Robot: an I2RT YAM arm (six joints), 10 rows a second.
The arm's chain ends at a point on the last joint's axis. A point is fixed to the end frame.
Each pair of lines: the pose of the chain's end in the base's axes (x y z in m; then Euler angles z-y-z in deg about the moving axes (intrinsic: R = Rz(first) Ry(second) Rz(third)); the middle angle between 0 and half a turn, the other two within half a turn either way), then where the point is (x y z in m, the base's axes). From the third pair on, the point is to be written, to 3 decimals.
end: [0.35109 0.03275 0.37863 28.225 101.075 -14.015]
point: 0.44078 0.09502 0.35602
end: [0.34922 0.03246 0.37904 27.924 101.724 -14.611]
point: 0.43899 0.09410 0.35507
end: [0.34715 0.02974 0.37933 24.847 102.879 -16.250]
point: 0.440 0.086 0.353
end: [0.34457 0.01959 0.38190 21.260 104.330 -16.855]
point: 0.440 0.070 0.353
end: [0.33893 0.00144 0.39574 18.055 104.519 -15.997]
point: 0.437 0.046 0.366
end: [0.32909 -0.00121 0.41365 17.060 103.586 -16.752]
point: 0.428 0.042 0.386
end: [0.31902 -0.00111 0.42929 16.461 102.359 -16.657]
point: 0.419 0.041 0.404
